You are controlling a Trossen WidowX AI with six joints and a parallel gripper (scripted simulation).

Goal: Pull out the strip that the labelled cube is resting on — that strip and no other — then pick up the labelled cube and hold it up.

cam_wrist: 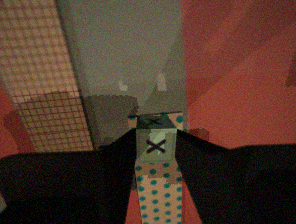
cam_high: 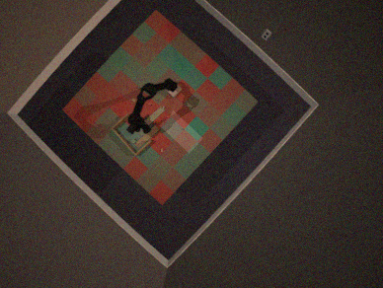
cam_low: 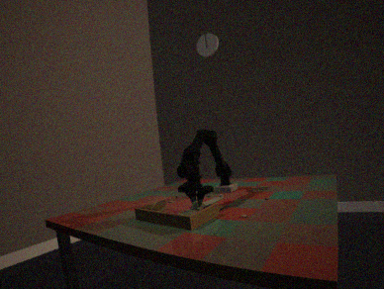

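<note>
Right now my gripper tip is 100 mm past the dotted strip, 10 mm to the right of it and 10 mm above it. Round my gripper tip: purplish block 170 mm behind, 90 mm to the right, 10 mm below.
</note>
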